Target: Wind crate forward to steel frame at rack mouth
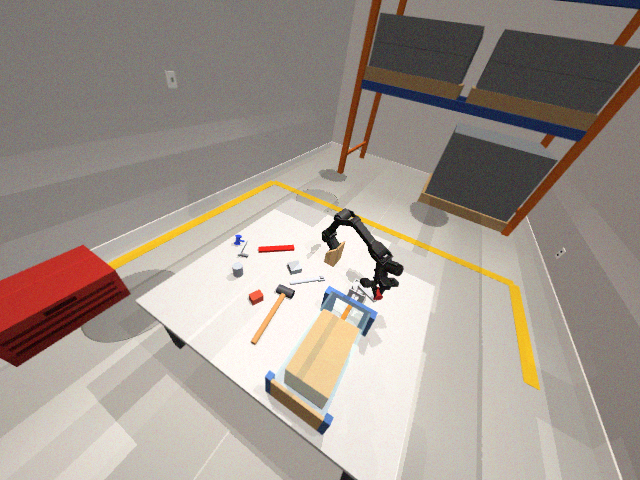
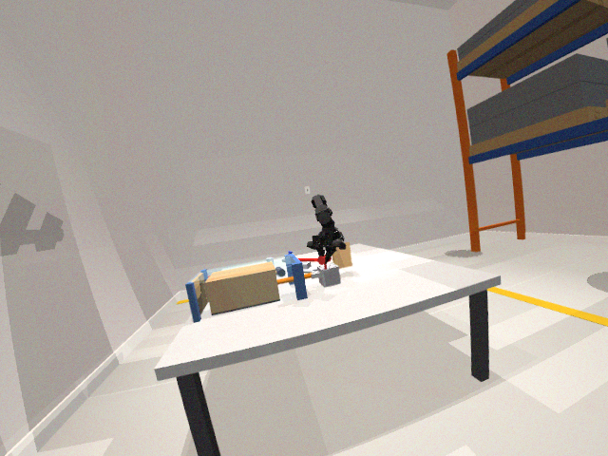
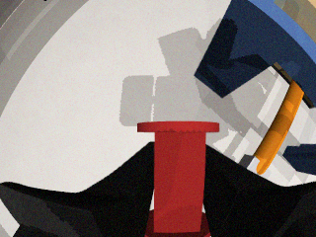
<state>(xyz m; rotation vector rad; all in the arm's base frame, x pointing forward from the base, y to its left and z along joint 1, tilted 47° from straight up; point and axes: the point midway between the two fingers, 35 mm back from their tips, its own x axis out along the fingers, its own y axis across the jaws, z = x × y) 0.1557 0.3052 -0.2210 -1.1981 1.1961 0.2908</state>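
My gripper tip is now 10 mm past the red knob and 10 mm to the left of it. Also, from my gripper tip: grey hand winch: 50 mm behind, 120 mm to the right, 100 mm below; then frame: 130 mm ahead, 80 mm to the right, 30 mm below; then red-knobbed winch handle: 20 mm behind, 50 mm to the right, 30 mm below.
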